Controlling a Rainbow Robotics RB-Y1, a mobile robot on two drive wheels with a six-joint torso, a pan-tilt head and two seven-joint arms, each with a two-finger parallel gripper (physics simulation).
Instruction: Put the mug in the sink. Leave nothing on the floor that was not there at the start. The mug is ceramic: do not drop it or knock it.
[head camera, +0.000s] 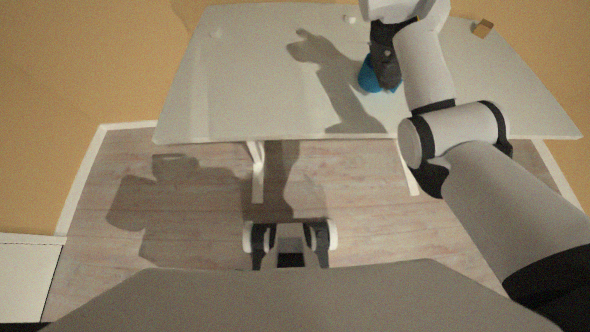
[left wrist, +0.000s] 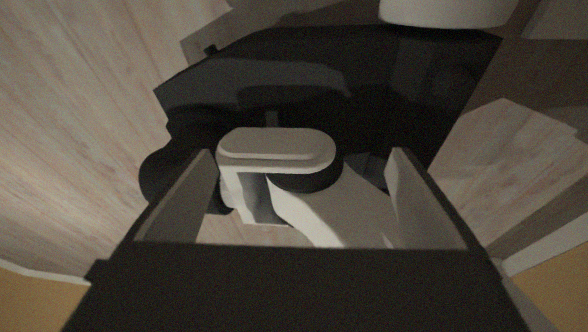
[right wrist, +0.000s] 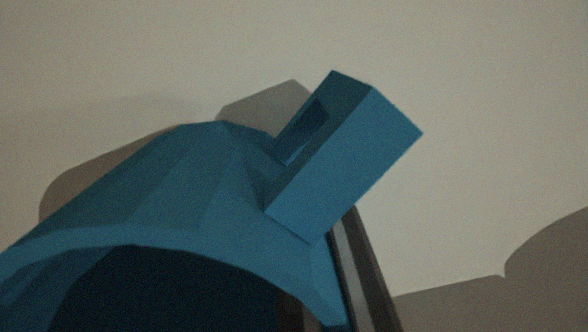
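The blue mug is at the white table, right of the table's middle in the head view, partly hidden by my right gripper. Its handle points to the upper right in the right wrist view. My right gripper is shut on the mug's wall beside the handle, with one finger inside the mug and one outside. Whether the mug's base touches the table is hidden. My left gripper is open and empty, low over the floor area near my base. The sink does not show in these views.
The white table stands ahead of my base. A small brown block is at its back right, a small white object at its back edge. A white cabinet-like surface is at the lower left. Table legs stand below the front edge.
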